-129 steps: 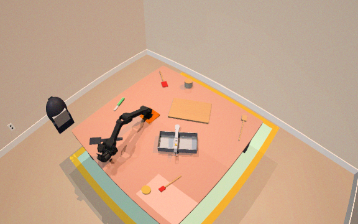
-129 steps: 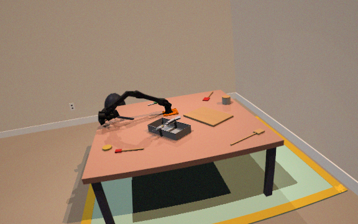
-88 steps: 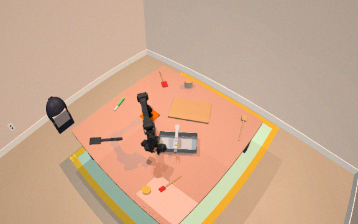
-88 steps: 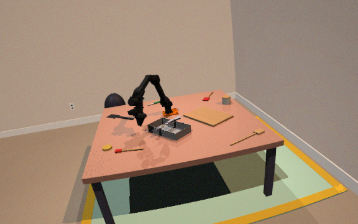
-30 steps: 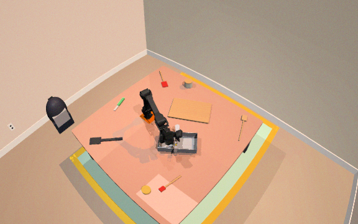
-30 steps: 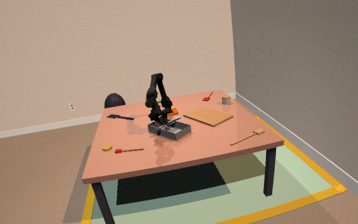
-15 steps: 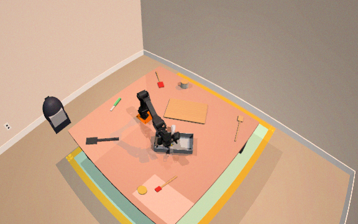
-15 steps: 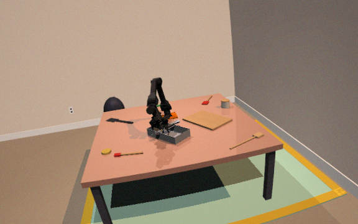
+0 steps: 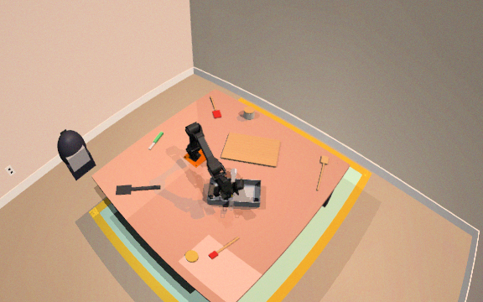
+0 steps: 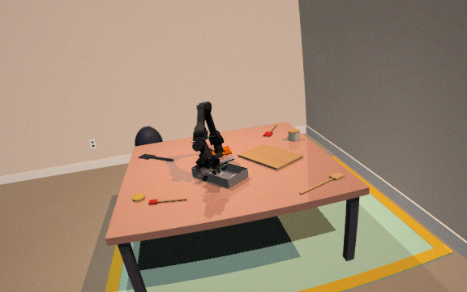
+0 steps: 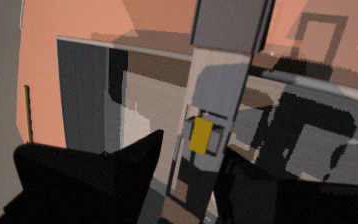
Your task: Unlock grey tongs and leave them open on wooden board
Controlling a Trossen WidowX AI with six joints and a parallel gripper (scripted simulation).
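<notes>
My gripper tip is now 20 mm to the right of the tin and 20 mm past it. The rest, counted from my gripper tip: yellow disc (460 mm to the right, 20 mm below, 10 mm ahead); then yellow lock piece (30 mm to the right, 30 mm above, 10 mm behind); then wooden board (390 mm to the left, 120 mm behind, 20 mm below).
</notes>
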